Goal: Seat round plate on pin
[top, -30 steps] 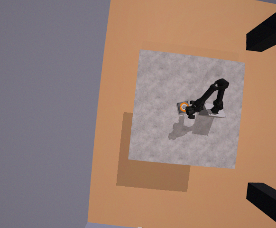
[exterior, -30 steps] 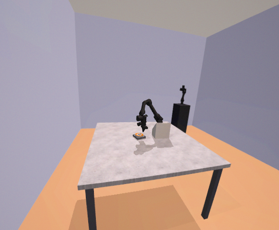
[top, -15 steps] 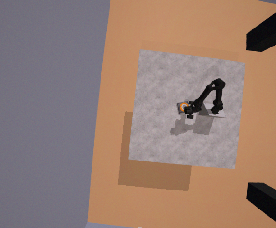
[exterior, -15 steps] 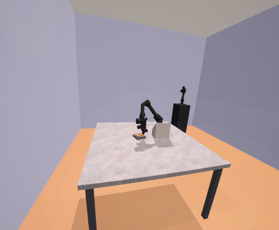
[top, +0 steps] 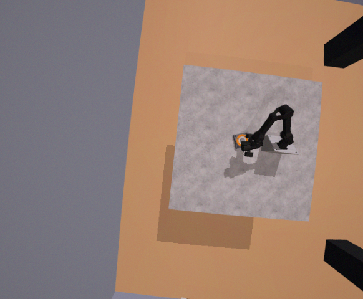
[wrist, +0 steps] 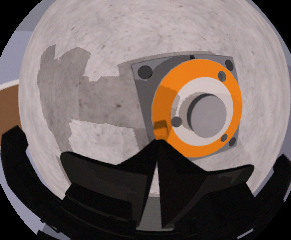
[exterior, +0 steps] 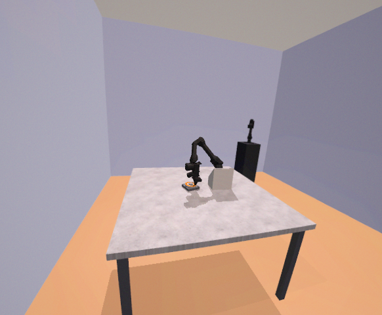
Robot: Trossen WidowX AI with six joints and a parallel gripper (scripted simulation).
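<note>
Now: the round plate 2 cm ahead of my gripper tip and 2 cm to the right of it. Round my gripper tip: grey square base (3 cm ahead, 4 cm to the right, 2 cm below).
</note>
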